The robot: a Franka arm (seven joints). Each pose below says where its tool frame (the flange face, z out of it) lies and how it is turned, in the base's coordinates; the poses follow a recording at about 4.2 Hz.
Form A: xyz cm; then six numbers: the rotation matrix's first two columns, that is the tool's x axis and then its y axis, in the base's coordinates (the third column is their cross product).
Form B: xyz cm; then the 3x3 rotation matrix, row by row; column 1 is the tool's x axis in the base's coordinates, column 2 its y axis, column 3 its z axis. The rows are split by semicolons. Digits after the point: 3 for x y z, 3 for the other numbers.
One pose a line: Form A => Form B
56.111 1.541 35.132 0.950 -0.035 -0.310 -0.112 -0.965 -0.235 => 56.111 1.541 35.132; 0.950 -0.112 -0.291; -0.035 -0.965 0.258; -0.310 -0.235 -0.921
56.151 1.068 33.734 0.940 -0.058 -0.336 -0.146 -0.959 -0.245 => 56.151 1.068 33.734; 0.940 -0.146 -0.308; -0.058 -0.959 0.279; -0.336 -0.245 -0.910
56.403 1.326 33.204 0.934 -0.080 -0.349 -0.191 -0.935 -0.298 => 56.403 1.326 33.204; 0.934 -0.191 -0.302; -0.080 -0.935 0.345; -0.349 -0.298 -0.889
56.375 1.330 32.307 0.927 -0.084 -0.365 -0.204 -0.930 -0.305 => 56.375 1.330 32.307; 0.927 -0.204 -0.314; -0.084 -0.930 0.357; -0.365 -0.305 -0.879
